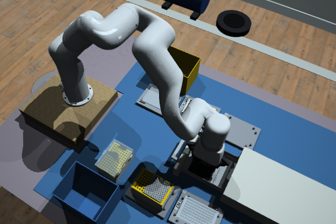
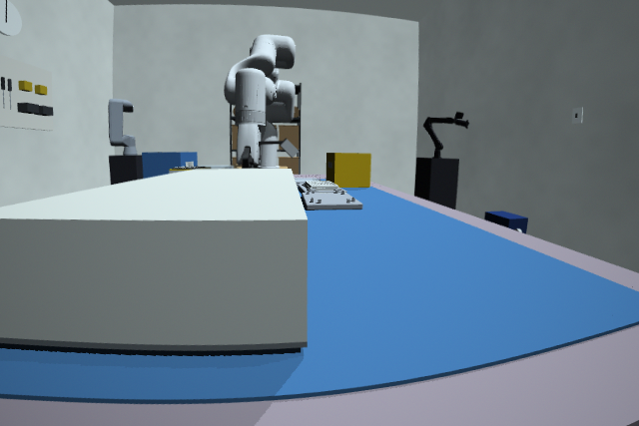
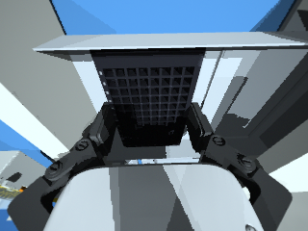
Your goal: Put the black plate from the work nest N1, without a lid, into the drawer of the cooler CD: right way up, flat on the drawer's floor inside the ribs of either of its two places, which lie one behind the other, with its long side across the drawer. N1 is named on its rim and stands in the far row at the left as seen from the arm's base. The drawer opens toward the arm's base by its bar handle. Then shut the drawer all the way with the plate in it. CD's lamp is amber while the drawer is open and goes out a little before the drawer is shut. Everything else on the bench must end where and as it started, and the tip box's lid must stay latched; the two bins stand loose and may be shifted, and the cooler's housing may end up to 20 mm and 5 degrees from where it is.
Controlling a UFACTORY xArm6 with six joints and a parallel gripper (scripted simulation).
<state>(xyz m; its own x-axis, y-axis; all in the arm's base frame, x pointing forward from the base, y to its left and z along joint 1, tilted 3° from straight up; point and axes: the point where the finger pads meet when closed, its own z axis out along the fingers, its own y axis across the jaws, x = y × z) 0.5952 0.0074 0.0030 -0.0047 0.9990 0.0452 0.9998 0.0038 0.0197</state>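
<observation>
My gripper is now 1 cm above the black plate. From my hand the other things lie so: cooler drawer 3 cm ahead, 1 cm below; then grey nest 19 cm to the left, 6 cm ahead, 3 cm below; then white plate 19 cm to the right, 6 cm ahead, 2 cm below.
</observation>
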